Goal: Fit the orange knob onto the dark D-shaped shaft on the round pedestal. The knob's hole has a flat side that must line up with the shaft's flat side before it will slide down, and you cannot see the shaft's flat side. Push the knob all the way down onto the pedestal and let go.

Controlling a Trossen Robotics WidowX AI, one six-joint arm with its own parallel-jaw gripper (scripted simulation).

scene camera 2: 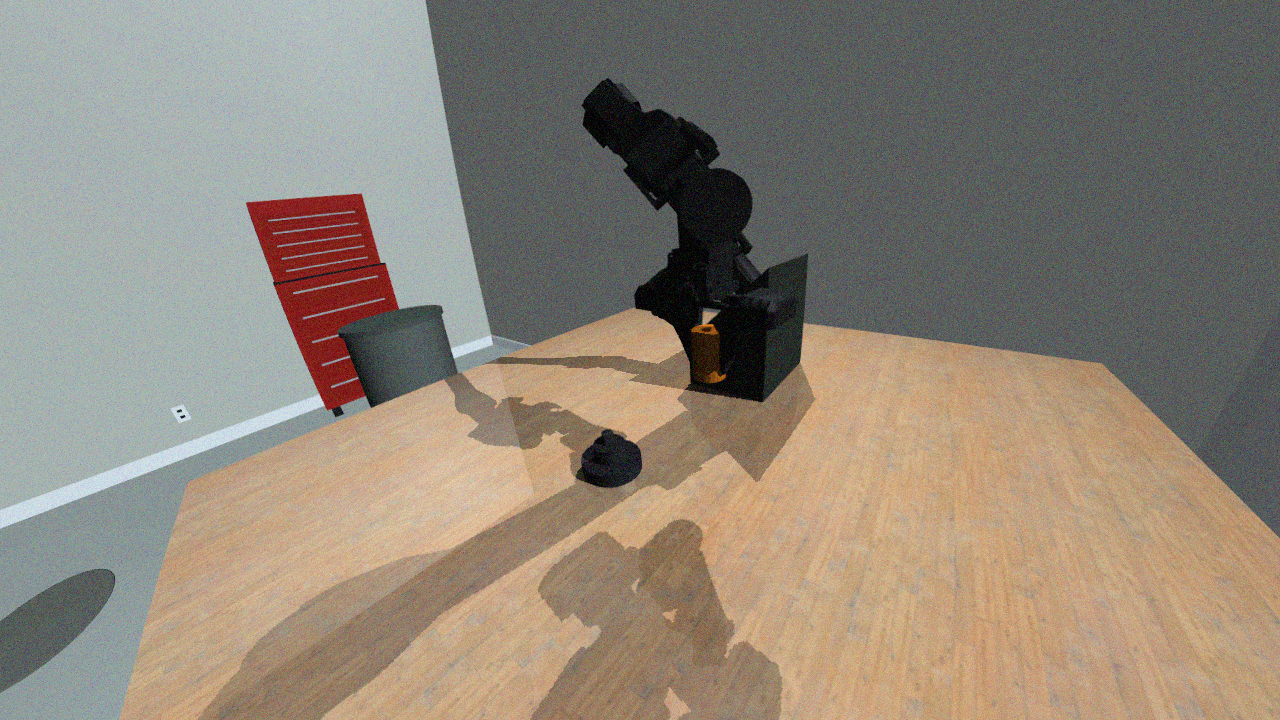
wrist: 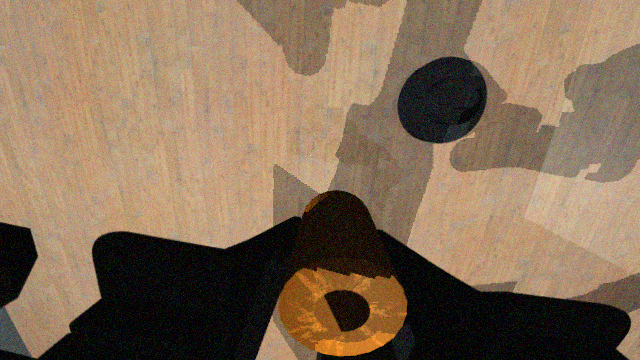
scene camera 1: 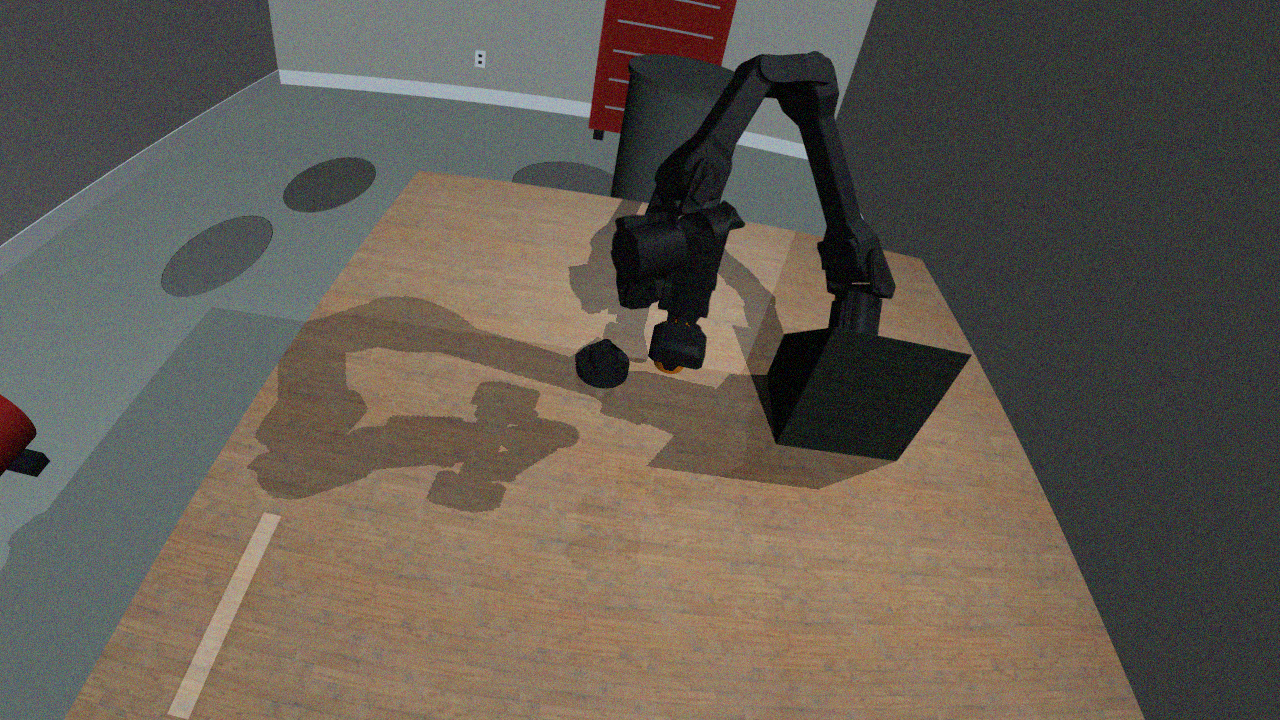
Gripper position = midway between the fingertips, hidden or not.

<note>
My gripper (scene camera 2: 709, 369) carries an orange knob. Further things: a dark round pedestal (scene camera 2: 612, 461).
My gripper is seen too in the wrist view (wrist: 336, 230) and in scene camera 1 (scene camera 1: 670, 358). The dark round pedestal shows as well in the wrist view (wrist: 441, 102) and in scene camera 1 (scene camera 1: 603, 365).
</note>
